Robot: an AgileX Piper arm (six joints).
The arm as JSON. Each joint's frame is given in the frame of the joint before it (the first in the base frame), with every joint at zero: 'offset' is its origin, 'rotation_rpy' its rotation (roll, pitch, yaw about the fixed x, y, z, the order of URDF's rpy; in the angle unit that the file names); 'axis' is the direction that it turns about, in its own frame. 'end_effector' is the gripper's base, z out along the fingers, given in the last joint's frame.
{
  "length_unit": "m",
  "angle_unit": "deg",
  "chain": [
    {
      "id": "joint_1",
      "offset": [
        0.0,
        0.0,
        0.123
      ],
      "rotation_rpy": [
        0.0,
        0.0,
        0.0
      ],
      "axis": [
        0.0,
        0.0,
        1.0
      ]
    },
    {
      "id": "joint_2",
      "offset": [
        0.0,
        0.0,
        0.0
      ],
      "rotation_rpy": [
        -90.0,
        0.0,
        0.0
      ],
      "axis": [
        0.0,
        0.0,
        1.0
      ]
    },
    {
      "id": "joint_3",
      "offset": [
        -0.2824,
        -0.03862,
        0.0
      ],
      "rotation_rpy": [
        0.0,
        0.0,
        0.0
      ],
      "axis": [
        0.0,
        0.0,
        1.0
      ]
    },
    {
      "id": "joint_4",
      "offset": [
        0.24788,
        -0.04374,
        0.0
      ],
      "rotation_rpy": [
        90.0,
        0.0,
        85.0
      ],
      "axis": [
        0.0,
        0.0,
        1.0
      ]
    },
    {
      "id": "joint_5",
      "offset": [
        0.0,
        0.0,
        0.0
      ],
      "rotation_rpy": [
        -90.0,
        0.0,
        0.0
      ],
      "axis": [
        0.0,
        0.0,
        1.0
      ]
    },
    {
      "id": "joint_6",
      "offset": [
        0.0,
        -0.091,
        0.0
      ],
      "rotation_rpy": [
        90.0,
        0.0,
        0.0
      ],
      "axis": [
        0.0,
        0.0,
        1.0
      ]
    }
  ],
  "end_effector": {
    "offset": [
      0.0,
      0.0,
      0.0
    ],
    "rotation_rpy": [
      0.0,
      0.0,
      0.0
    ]
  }
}
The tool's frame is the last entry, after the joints.
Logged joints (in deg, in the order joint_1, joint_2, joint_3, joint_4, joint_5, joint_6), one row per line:
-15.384, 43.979, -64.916, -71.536, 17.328, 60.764
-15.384, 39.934, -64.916, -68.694, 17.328, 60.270
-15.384, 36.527, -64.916, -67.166, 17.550, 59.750
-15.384, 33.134, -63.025, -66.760, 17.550, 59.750
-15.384, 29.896, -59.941, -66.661, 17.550, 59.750
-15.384, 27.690, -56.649, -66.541, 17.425, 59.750
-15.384, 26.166, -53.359, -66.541, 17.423, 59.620
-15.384, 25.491, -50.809, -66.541, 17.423, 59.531
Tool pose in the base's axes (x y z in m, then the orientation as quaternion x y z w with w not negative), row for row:
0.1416, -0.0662, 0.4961, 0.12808, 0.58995, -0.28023, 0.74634
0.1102, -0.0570, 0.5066, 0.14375, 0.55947, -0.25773, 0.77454
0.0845, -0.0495, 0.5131, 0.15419, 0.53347, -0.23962, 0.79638
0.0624, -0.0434, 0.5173, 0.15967, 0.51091, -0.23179, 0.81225
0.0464, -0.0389, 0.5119, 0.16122, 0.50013, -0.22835, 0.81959
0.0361, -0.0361, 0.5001, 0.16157, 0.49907, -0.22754, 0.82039
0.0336, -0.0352, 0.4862, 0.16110, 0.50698, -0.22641, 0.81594
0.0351, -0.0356, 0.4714, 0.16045, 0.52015, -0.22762, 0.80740
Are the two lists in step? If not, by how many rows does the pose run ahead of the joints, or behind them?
The pose runs 1 row behind the joints: the pose in row i belongs to the joints in row i - 1.
